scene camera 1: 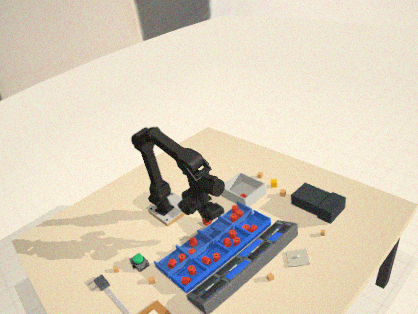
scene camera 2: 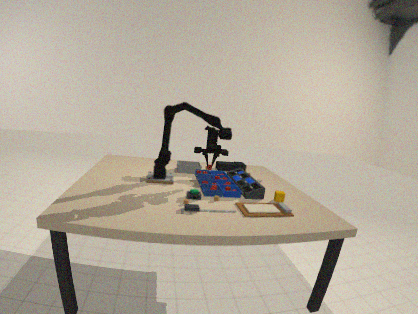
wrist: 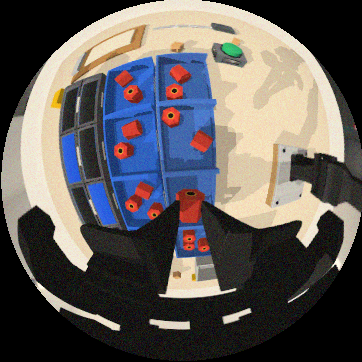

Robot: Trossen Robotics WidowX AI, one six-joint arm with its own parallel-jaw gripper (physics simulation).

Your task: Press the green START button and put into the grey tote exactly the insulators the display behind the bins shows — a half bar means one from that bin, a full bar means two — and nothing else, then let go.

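Where they show: gripper, fingertip midpoint: [scene camera 1: 206,220] [scene camera 2: 209,166] [wrist: 190,204]; arm's base, origin of the base link: [scene camera 1: 164,209] [scene camera 2: 159,177] [wrist: 296,166].
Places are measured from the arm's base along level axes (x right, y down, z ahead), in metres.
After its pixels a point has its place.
My gripper [scene camera 1: 207,219] @(x 0.008, y -0.078, z 0.277 m) [scene camera 2: 209,166] @(x 0.008, y -0.078, z 0.277 m) [wrist: 190,204] @(x 0.008, y -0.078, z 0.277 m) is shut on a red insulator [wrist: 190,212] @(x 0.004, y -0.085, z 0.278 m) and holds it above the blue bins [scene camera 1: 215,229] [wrist: 184,162]. The bins hold more red insulators, one to three in the compartments whose contents show. The grey tote [scene camera 1: 254,195] @(x -0.259, y -0.015, z 0.288 m) [scene camera 2: 189,167] @(x -0.210, y -0.018, z 0.206 m) [wrist: 205,271] @(x -0.332, y 0.001, z 0.256 m) stands beyond the far end of the bins, with a red insulator [scene camera 1: 243,195] @(x -0.242, y -0.008, z 0.241 m) inside. The display [scene camera 1: 250,269] @(x 0.070, y -0.024, z 0.526 m) [scene camera 2: 256,194] @(x 0.268, y -0.002, z 0.466 m) stands behind the bins; some cells are lit blue and others dark, and the fingers hide part of it in the wrist view. The green START button [scene camera 1: 138,259] @(x 0.267, y -0.017, z 0.159 m) [scene camera 2: 194,191] @(x 0.281, y -0.016, z 0.146 m) [wrist: 232,50] @(x 0.248, y -0.017, z 0.155 m) sits near the bins' near end.
A dark two-part block [scene camera 1: 317,201] @(x -0.338, y -0.030, z 0.544 m) stands right of the tote. A flat grey plate [scene camera 1: 297,258] @(x -0.081, y 0.016, z 0.612 m) lies behind the display. A wooden frame [scene camera 2: 265,215] @(x 0.503, y 0.017, z 0.413 m) and a dark-headed tool [scene camera 1: 102,282] @(x 0.422, y 0.003, z 0.121 m) [scene camera 2: 192,207] @(x 0.441, y 0.003, z 0.109 m) lie near the button. Small tan cubes [scene camera 1: 270,276] @(x 0.041, y 0.004, z 0.585 m) and a yellow block [scene camera 2: 279,196] @(x 0.320, y -0.007, z 0.574 m) are scattered around.
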